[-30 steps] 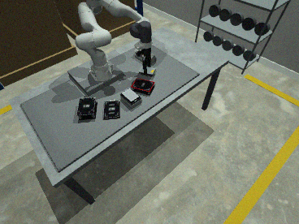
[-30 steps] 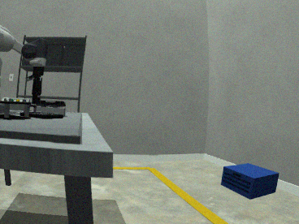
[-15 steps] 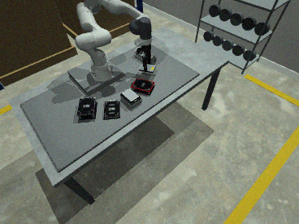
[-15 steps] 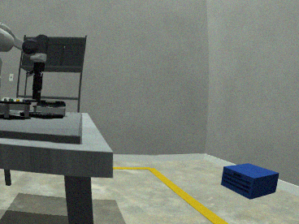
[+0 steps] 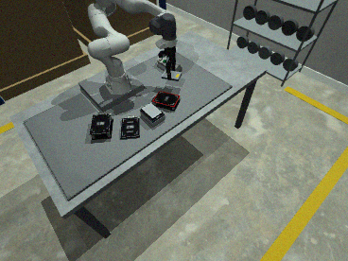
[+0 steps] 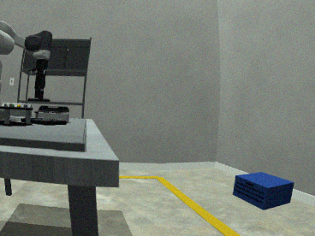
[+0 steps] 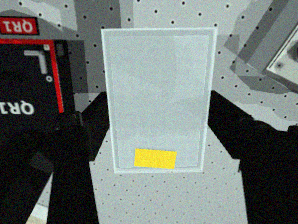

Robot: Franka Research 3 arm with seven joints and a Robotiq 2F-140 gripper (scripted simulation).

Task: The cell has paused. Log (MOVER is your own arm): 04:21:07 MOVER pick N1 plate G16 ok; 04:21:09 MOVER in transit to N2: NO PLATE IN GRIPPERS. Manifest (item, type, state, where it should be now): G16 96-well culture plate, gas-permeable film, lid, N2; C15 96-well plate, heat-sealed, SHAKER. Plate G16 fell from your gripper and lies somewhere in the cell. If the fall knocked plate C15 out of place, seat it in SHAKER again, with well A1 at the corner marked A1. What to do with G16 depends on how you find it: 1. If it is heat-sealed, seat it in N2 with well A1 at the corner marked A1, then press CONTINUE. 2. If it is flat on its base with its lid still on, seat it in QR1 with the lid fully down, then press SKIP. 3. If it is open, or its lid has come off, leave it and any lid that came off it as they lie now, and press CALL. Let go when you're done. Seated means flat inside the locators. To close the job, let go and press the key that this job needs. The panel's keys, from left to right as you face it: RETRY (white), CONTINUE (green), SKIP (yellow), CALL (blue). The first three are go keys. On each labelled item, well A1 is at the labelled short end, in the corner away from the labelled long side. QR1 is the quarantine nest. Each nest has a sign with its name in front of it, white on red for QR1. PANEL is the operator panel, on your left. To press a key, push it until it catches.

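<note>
Right now the QR1 nest is 150 mm to the right of my hand, 100 mm ahead of it and 90 mm below it. Round my hand: blue CALL key (120 mm to the left, 120 mm behind, 60 mm below); plate lid (10 mm below); yellow SKIP key (170 mm behind, 120 mm to the left, 60 mm below).
</note>
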